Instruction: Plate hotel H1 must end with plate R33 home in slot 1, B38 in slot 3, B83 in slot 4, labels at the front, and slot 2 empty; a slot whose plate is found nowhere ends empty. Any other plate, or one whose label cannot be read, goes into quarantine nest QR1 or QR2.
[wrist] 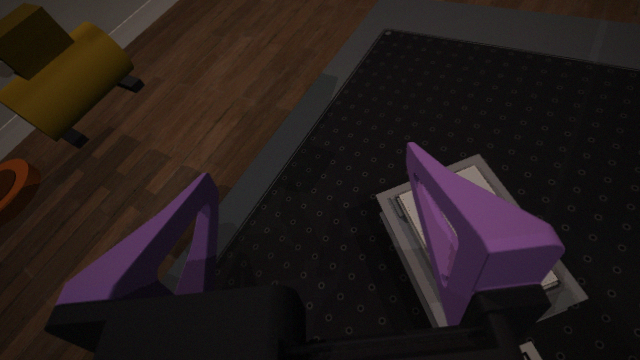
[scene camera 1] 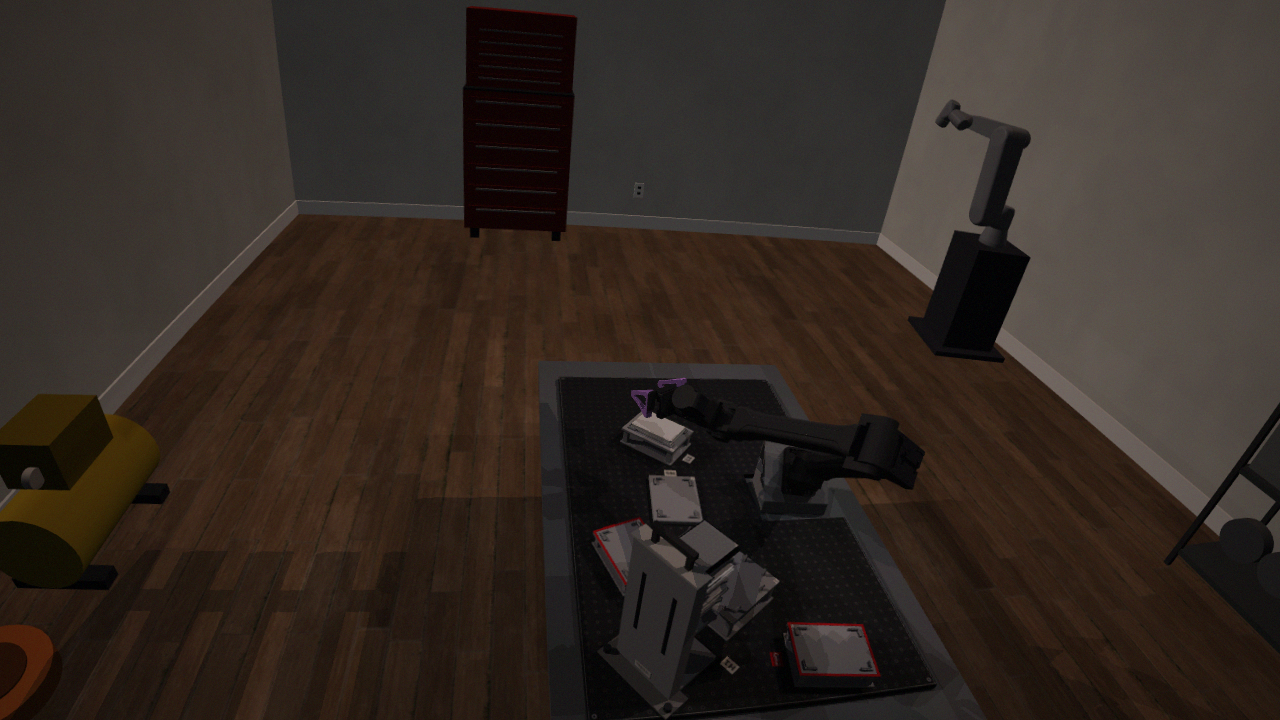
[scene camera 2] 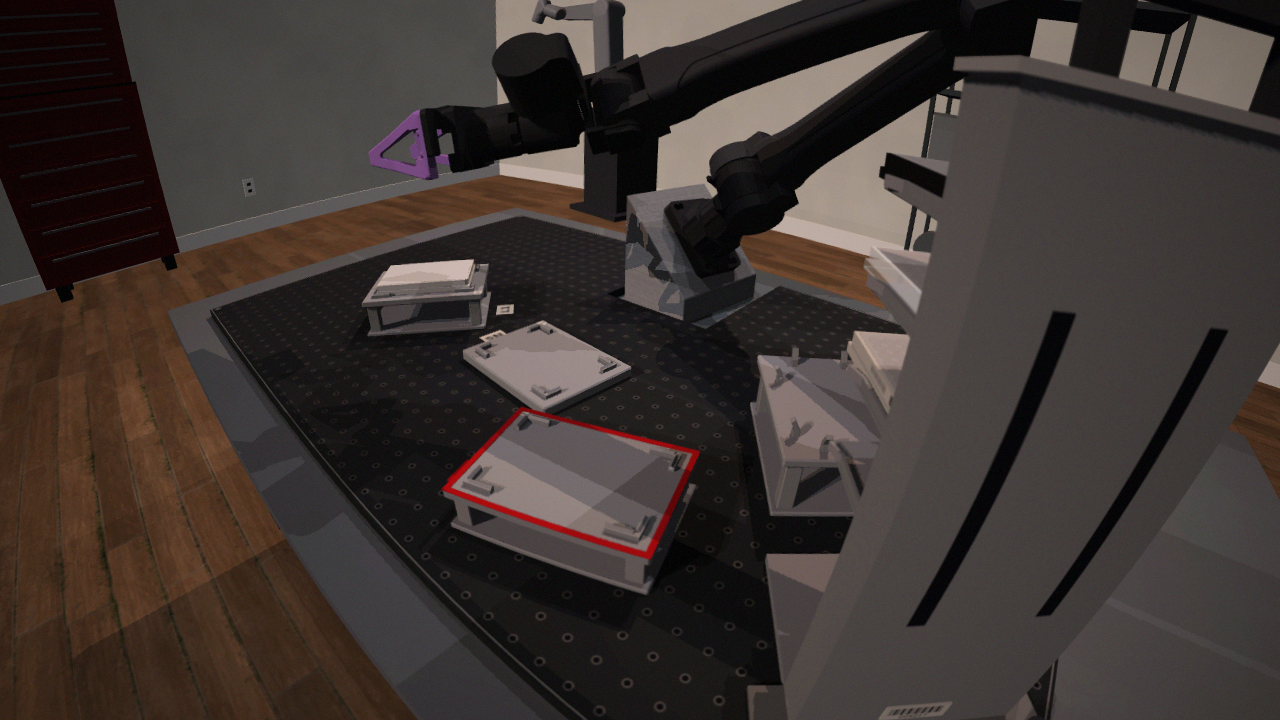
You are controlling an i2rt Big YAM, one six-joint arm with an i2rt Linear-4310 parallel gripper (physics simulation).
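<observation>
There is a grey nest (scene camera 1: pixel 674 499) that I can see. As for my gripper (scene camera 2: pixel 391 155), it is open and holds nothing. My gripper shows in scene camera 1 (scene camera 1: pixel 645 388) too, and also in the wrist view (wrist: pixel 307 167).
</observation>
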